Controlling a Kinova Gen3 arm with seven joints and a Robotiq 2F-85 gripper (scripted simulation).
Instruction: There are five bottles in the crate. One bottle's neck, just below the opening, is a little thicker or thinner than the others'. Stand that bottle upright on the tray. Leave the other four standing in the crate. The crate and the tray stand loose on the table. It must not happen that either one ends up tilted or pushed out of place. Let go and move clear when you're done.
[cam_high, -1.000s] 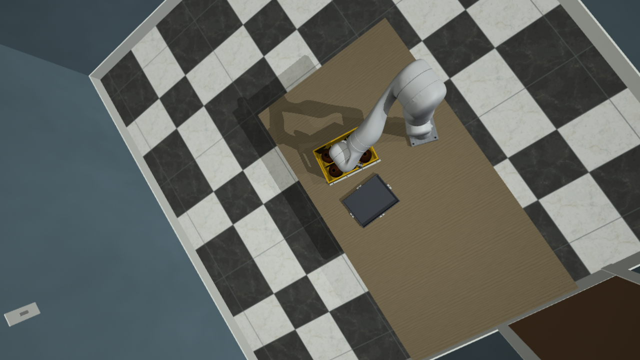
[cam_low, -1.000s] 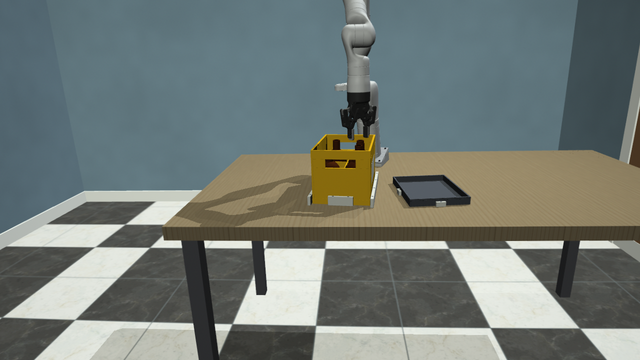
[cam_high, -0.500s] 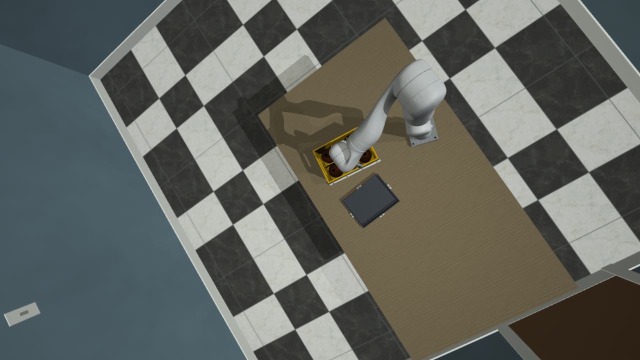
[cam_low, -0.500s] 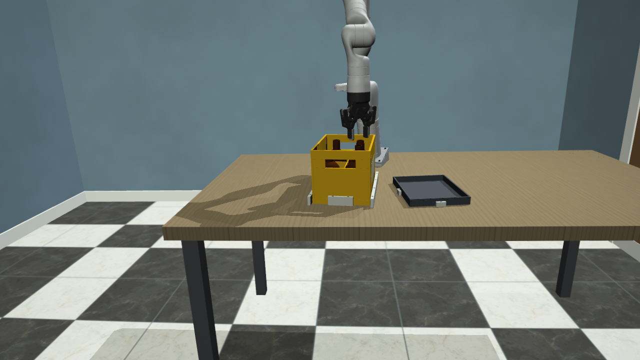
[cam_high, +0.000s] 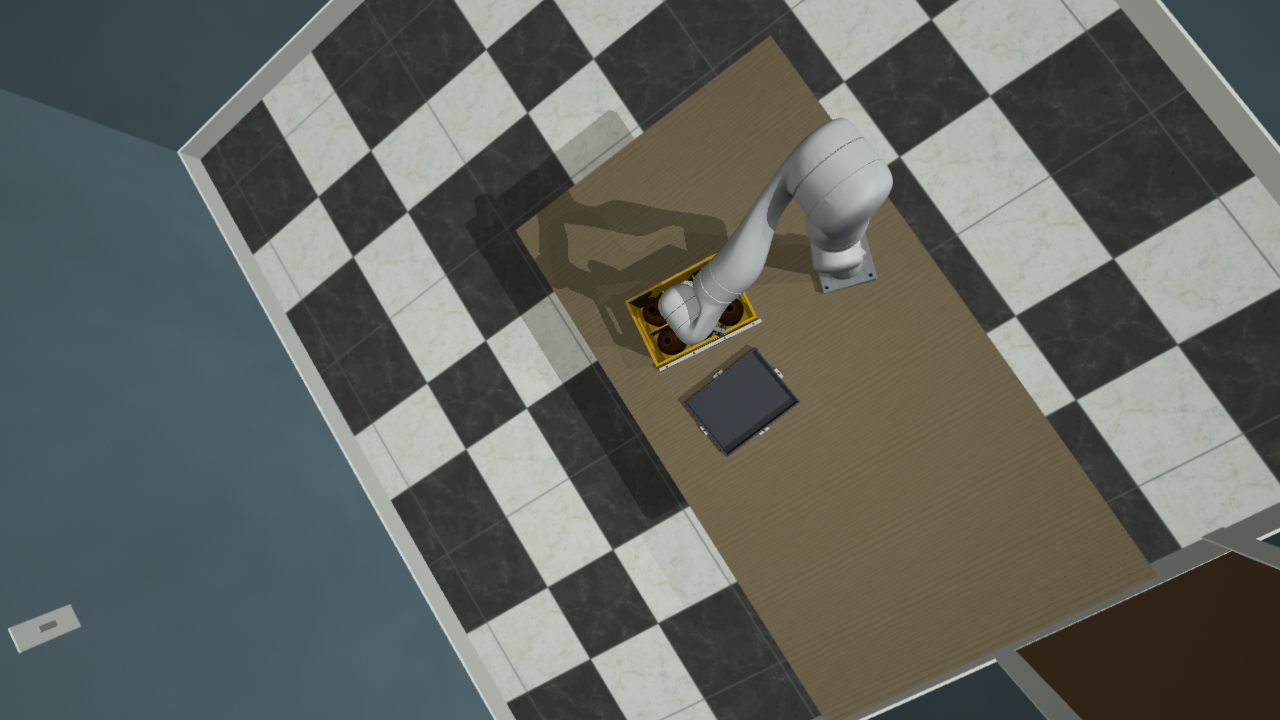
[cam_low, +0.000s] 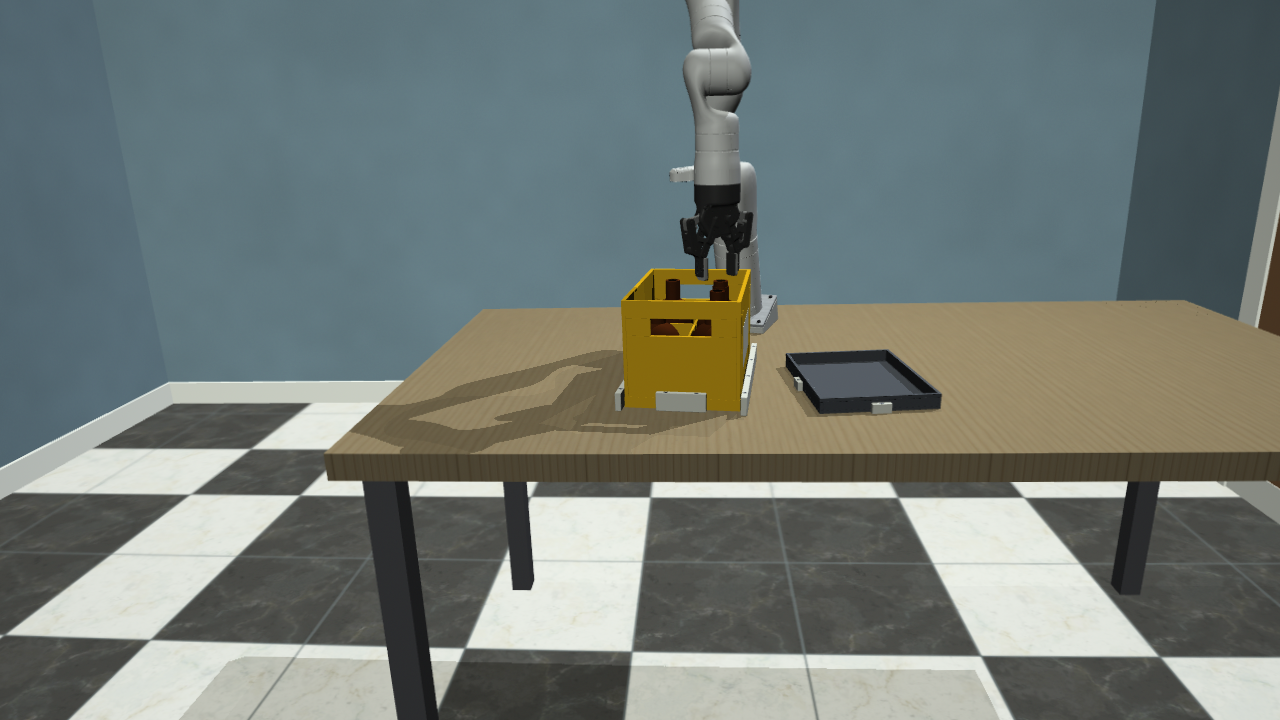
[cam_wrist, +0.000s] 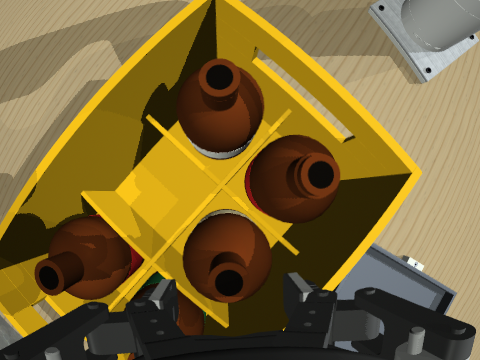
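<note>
Now: the yellow crate 10 mm behind my hand, 40 mm to the right of it and 120 mm below it. Round my hand: brown bottle (80 mm behind, 20 mm to the left, 110 mm below); dark tray (70 mm ahead, 230 mm to the left, 190 mm below).
</note>
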